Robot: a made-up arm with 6 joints. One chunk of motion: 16 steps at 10 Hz.
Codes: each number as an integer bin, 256 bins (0 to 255) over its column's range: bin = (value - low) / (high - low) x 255, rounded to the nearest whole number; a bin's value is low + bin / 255 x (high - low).
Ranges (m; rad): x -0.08..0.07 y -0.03..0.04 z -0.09..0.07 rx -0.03..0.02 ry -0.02..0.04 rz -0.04..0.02
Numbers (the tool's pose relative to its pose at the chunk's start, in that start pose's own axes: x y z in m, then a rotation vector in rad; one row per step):
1: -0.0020 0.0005 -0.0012 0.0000 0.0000 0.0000
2: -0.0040 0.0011 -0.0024 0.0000 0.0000 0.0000
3: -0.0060 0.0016 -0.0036 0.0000 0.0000 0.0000
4: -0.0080 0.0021 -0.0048 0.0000 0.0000 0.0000
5: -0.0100 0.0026 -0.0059 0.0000 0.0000 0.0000
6: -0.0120 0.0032 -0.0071 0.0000 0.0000 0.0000
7: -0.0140 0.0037 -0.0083 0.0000 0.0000 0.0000
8: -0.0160 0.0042 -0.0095 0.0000 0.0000 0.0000
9: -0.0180 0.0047 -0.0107 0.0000 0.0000 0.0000
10: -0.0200 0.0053 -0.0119 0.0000 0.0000 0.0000
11: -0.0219 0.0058 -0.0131 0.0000 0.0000 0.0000
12: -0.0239 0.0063 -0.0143 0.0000 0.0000 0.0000
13: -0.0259 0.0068 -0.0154 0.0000 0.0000 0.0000
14: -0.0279 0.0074 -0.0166 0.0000 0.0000 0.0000
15: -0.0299 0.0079 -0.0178 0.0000 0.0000 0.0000
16: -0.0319 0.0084 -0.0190 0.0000 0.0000 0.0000
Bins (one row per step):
1: 133 111 142 153 85 170
2: 129 113 140 153 85 170
3: 126 115 138 153 85 170
4: 122 117 136 153 85 170
5: 119 119 134 153 85 170
6: 116 121 132 153 85 170
7: 112 123 130 153 85 170
8: 109 125 128 153 85 170
9: 105 126 126 153 85 170
10: 102 129 124 153 85 170
11: 99 130 123 153 85 170
12: 95 132 121 153 85 170
13: 92 134 119 153 85 170
14: 89 136 117 153 85 170
15: 85 138 115 153 85 170
16: 82 140 113 153 85 170

